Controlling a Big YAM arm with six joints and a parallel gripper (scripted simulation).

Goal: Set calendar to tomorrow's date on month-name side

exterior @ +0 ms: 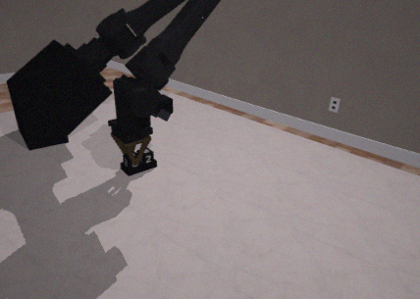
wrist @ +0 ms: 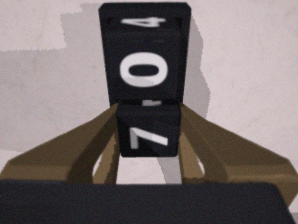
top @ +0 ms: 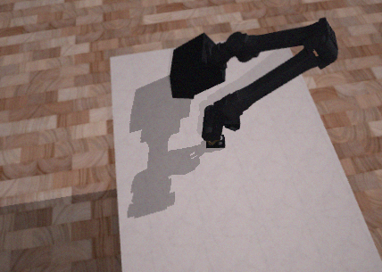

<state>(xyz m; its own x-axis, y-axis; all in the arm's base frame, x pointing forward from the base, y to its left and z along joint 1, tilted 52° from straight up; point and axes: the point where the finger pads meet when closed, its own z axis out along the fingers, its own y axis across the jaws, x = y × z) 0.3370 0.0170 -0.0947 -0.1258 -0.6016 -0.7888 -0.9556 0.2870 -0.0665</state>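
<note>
Right now the black digit cube is right at my hand. Also, from my hand: black tray (20 mm to the left, 20 mm below).
</note>
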